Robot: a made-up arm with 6 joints.
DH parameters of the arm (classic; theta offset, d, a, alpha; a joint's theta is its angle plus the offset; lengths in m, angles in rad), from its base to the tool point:
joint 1: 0 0.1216 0 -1.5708
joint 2: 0.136 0 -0.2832 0
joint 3: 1.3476 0 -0.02 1.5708
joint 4: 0 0.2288 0 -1.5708
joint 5: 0 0 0.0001 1.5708
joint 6: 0 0.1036 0 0
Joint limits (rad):
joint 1: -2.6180..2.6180
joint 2: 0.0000..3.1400
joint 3: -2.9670..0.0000
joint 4: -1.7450..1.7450
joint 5: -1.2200..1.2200
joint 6: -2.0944..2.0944
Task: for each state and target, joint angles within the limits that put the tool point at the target. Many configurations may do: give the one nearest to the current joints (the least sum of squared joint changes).
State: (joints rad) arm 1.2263 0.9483 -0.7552 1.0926 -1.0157 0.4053
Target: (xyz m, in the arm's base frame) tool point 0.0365 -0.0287 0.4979
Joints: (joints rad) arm 1.1021 0.4670 -0.8899 0.6588 -0.8017 0.4053
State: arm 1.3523 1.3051 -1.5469 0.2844 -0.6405 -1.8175
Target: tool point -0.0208 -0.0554 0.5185
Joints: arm 1.1329 0.3661 -0.9628 0.0744 -0.6499 -1.8175
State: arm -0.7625 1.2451 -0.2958 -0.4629 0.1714 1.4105
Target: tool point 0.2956 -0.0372 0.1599
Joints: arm -0.1326 1.6637 -0.7097 -0.4691 -0.0483 1.4105
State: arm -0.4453 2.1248 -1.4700 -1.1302 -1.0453 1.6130
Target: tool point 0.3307 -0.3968 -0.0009
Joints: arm -0.9927 2.7441 -1.7795 -0.9945 -0.7657 1.6130
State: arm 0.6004 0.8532 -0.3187 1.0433 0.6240 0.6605
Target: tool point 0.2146 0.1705 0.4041
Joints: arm 0.5401 1.2470 -1.1618 1.1429 0.3894 0.6605
